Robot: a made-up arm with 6 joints. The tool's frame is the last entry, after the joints. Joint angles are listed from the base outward. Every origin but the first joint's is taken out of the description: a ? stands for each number. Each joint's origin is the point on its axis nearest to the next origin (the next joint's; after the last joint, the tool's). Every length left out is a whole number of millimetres.
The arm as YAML. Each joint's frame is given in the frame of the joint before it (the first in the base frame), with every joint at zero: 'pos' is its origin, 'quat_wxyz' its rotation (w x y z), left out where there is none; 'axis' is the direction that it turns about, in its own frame. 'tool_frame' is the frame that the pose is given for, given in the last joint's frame.
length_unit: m
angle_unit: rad
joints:
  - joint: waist
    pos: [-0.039, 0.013, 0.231]
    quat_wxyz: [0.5, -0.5, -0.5, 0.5]
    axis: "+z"
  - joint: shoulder
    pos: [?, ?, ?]
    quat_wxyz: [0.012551, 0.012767, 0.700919, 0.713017]
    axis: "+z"
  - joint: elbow
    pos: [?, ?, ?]
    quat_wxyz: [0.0, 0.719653, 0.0, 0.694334]
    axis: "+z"
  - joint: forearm
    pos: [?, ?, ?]
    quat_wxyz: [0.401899, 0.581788, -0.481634, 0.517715]
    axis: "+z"
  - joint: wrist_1
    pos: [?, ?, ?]
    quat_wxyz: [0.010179, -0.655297, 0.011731, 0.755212]
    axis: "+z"
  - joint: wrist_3
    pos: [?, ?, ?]
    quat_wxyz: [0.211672, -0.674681, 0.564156, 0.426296]
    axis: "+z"
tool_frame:
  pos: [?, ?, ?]
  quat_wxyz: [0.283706, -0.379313, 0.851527, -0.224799]
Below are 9 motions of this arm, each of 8 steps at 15 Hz.
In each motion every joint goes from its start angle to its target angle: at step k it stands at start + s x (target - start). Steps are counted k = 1, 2, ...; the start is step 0. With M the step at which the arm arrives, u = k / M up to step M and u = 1 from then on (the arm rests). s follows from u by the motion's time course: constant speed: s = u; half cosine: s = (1 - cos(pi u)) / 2; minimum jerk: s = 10 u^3 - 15 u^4 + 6 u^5.
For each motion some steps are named. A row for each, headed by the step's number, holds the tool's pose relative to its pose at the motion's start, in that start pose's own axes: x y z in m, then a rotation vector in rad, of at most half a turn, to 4 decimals.
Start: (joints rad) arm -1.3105 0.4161 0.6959 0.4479 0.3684 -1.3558
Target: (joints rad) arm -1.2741 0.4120 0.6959 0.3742 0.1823 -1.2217
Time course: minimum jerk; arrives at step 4
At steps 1, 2, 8:
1: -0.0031 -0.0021 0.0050 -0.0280 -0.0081 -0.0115
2: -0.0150 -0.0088 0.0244 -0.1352 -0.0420 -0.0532
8: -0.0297 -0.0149 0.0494 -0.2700 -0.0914 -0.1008

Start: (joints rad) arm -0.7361 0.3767 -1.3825 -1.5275 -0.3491 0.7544
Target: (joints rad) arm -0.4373 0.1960 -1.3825 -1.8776 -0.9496 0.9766
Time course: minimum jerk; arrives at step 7
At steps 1, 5, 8:
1: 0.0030 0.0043 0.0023 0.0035 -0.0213 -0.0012
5: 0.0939 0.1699 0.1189 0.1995 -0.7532 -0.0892
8: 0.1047 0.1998 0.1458 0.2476 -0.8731 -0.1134

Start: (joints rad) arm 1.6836 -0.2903 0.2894 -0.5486 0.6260 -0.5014
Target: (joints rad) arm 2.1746 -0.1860 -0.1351 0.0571 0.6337 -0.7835
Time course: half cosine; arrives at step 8
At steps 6, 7, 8:
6: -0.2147 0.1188 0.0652 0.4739 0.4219 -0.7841
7: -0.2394 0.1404 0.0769 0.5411 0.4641 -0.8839
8: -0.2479 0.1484 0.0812 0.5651 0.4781 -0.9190

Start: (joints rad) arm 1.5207 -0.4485 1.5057 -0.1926 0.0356 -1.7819
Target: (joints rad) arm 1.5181 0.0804 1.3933 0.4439 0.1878 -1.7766
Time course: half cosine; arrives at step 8
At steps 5, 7, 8:
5: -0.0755 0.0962 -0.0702 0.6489 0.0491 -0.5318
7: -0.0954 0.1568 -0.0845 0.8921 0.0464 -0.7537
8: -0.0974 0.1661 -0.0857 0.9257 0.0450 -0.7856

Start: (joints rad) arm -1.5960 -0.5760 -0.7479 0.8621 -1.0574 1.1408
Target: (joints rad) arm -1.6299 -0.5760 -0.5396 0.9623 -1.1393 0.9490
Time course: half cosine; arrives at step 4
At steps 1, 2, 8:
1: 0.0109 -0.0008 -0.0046 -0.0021 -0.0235 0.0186
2: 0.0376 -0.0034 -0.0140 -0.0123 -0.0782 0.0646
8: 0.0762 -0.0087 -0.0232 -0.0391 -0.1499 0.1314

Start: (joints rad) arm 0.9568 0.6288 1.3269 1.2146 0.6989 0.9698
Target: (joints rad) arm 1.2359 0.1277 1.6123 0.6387 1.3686 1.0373
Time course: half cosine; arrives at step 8
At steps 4, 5, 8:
4: 0.0059 0.0398 0.0421 0.4367 0.1534 0.2376
5: 0.0138 0.0377 0.0466 0.5726 0.1882 0.3813
8: 0.0399 0.0256 0.0342 0.7446 0.2066 0.6610

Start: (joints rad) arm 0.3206 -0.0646 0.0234 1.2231 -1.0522 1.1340
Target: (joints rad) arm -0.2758 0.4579 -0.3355 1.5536 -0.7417 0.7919
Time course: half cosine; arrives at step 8
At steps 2, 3, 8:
2: -0.0264 0.0296 0.0448 -0.0044 0.1836 0.0413
3: -0.0477 0.0668 0.1025 0.0146 0.3888 0.0851
8: -0.0117 0.2425 0.4096 0.3717 1.2060 0.2799

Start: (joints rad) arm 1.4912 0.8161 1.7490 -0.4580 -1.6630 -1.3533
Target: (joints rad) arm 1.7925 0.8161 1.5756 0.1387 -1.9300 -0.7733
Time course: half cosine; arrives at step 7
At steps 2, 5, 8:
2: -0.0042 0.0028 -0.0249 -0.0882 -0.0048 -0.0101
5: -0.0043 0.0170 -0.1134 -0.3989 -0.0998 0.0273
8: -0.0011 0.0231 -0.1425 -0.4904 -0.1536 0.0597

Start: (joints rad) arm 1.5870 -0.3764 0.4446 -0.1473 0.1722 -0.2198
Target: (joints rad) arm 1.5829 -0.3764 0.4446 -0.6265 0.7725 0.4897
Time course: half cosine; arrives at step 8
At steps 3, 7, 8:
3: -0.0348 0.0347 -0.0030 0.1186 -0.0422 -0.0861
7: -0.1244 0.0859 0.0147 0.2913 -0.0221 -0.2452
8: -0.1301 0.0875 0.0166 0.2973 -0.0175 -0.2527

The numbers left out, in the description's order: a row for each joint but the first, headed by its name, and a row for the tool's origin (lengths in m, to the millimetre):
shoulder: -0.072 0.528 0.0
elbow: 0.282 -0.154 0.0
forearm: -0.031 0.104 0.0
wrist_1: -0.095 0.121 0.0
wrist_3: -0.063 0.211 0.0
tool: 0.037 -0.008 0.0

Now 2 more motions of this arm.
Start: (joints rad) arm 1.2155 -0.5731 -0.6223 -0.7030 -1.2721 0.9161
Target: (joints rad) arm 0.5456 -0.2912 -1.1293 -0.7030 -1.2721 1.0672
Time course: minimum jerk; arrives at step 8
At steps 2, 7, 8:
2: -0.0235 0.0071 -0.0195 -0.0160 0.0014 -0.0776
7: -0.2557 0.1728 -0.1568 -0.1278 0.1991 -0.7306
8: -0.2600 0.1779 -0.1585 -0.1292 0.2059 -0.7418

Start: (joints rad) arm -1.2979 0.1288 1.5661 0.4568 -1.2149 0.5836
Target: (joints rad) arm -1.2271 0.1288 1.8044 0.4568 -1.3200 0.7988
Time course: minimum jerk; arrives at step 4
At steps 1, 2, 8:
1: 0.0068 -0.0042 -0.0014 -0.0109 -0.0505 -0.0169
2: 0.0328 -0.0201 -0.0047 -0.0472 -0.2443 -0.0848
8: 0.0653 -0.0400 -0.0040 -0.0802 -0.4892 -0.1768

